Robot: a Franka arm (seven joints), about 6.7 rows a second.
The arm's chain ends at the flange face. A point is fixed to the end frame.
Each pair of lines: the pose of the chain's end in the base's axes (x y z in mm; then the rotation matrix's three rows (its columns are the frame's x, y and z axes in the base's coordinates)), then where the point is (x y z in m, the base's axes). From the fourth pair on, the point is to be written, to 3 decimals.
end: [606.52 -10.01 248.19], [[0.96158 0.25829 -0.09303], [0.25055 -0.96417 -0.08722], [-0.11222 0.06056 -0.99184]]
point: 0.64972 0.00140 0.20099
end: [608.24 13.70 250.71], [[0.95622 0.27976 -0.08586], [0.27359 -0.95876 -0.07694], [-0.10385 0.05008 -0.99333]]
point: 0.65142 0.02667 0.20389
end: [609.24 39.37 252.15], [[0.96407 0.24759 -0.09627], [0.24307 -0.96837 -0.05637], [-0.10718 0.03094 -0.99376]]
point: 0.65246 0.05171 0.20520
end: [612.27 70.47 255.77], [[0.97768 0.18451 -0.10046], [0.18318 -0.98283 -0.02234], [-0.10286 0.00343 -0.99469]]
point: 0.656 0.081 0.209
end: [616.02 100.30 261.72], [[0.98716 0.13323 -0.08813], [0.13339 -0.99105 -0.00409], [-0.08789 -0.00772 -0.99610]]
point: 0.661 0.109 0.216
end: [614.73 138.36 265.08], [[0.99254 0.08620 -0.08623], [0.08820 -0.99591 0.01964], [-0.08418 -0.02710 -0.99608]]
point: 0.660 0.146 0.219
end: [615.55 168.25 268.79], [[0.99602 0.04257 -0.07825], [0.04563 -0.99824 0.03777], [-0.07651 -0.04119 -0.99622]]
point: 0.662 0.175 0.223
